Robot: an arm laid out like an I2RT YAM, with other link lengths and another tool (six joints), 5 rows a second.
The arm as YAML. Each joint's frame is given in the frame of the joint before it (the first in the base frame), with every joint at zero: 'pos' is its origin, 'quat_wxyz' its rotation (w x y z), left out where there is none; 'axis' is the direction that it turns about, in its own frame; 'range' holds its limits. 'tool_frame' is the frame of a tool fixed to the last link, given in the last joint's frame.
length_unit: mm
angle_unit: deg
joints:
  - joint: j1
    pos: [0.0, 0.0, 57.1]
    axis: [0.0, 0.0, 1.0]
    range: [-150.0, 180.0]
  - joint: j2
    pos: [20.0, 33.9, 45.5]
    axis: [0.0, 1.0, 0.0]
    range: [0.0, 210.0]
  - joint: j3
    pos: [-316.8, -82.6, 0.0]
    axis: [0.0, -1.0, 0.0]
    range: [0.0, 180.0]
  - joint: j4
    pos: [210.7, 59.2, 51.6]
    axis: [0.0, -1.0, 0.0]
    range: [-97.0, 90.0]
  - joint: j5
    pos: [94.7, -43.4, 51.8]
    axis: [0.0, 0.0, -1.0]
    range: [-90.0, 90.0]
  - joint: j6
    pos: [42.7, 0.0, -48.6]
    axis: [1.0, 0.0, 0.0]
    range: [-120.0, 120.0]
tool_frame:
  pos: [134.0, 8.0, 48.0]
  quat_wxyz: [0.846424, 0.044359, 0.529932, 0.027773]
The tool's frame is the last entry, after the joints.
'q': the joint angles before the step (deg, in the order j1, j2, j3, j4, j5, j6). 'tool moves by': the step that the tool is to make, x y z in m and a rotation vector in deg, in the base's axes. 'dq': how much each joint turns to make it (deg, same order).
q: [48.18 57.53 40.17 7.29 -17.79 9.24]
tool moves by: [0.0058 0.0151 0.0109 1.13 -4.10 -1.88]
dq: [3.47 2.87 -0.09 6.04 5.64 -1.65]
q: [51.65 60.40 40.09 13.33 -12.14 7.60]
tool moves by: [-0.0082 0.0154 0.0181 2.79 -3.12 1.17]
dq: [3.76 1.81 0.37 5.42 2.65 -0.63]
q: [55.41 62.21 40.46 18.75 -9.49 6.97]
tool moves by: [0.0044 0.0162 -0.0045 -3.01 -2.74 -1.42]
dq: [2.17 2.84 1.76 -0.41 3.84 -3.74]
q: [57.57 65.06 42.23 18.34 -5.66 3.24]
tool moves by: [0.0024 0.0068 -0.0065 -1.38 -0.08 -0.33]
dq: [0.62 1.32 0.32 -0.20 1.02 -0.72]
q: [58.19 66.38 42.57 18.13 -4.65 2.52]
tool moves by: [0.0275 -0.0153 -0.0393 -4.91 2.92 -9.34]
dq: [-0.53 0.50 -2.98 -2.24 8.72 1.17]
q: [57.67 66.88 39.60 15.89 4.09 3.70]
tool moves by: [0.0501 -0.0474 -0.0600 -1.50 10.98 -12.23]
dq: [-8.50 2.00 -4.62 -1.86 1.49 8.65]
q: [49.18 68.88 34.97 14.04 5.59 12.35]
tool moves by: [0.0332 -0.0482 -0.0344 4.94 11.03 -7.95]
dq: [-10.61 1.59 -2.08 -1.23 -6.69 9.36]
